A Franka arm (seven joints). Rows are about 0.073 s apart.
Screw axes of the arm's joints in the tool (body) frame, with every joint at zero. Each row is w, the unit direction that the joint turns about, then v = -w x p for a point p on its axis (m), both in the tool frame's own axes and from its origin. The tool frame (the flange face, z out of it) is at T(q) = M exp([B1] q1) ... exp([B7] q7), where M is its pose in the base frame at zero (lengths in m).
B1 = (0, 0, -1, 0, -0.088, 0)
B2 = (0, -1, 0, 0.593, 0, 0.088)
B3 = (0, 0, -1, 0, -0.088, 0)
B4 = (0, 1, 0, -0.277, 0, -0.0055)
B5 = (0, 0, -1, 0, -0.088, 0)
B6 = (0, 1, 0, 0.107, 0, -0.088)
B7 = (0, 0, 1, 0, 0, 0)
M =
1 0 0 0.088
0 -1 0 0
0 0 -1 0.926
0 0 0 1
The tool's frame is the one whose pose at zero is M.
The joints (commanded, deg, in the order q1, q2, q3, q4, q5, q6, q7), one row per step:
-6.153 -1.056 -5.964 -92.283 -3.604 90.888 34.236
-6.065 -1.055 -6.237 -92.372 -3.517 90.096 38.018
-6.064 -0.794 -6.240 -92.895 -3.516 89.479 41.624
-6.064 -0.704 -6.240 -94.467 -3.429 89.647 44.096
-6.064 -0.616 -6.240 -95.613 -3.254 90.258 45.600
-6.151 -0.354 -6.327 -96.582 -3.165 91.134 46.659
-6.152 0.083 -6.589 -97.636 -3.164 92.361 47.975
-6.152 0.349 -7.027 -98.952 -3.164 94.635 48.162
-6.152 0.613 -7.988 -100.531 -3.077 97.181 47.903
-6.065 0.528 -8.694 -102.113 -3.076 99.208 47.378
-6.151 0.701 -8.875 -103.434 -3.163 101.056 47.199
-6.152 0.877 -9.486 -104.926 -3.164 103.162 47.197
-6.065 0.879 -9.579 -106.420 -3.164 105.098 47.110
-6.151 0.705 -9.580 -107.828 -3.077 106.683 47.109
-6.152 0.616 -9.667 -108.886 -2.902 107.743 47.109
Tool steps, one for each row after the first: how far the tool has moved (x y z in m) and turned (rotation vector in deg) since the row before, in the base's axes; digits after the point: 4 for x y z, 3 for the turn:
-0.0019 -0.0013 -0.0020 0.176 0.630 -4.009
-0.0003 0.0001 -0.0077 0.106 1.188 -3.635
-0.0005 0.0004 -0.0135 0.221 1.331 -2.456
0.0005 0.0003 -0.0094 0.165 0.514 -1.474
0.0014 -0.0016 -0.0092 0.039 0.295 -1.187
0.0022 -0.0028 -0.0111 -0.113 0.221 -1.504
0.0025 -0.0046 -0.0102 -0.187 -0.676 -0.499
0.0010 -0.0093 -0.0120 -0.078 -0.689 -0.581
-0.0009 -0.0058 -0.0094 -0.064 -0.498 0.011
0.0007 -0.0028 -0.0100 -0.165 -0.312 0.030
-0.0003 -0.0058 -0.0110 -0.123 -0.421 -0.496
0.0001 0.0001 -0.0096 -0.085 -0.425 0.184
-0.0013 -0.0003 -0.0077 0.040 -0.371 -0.030
-0.0012 -0.0002 -0.0064 0.166 -0.139 -0.093

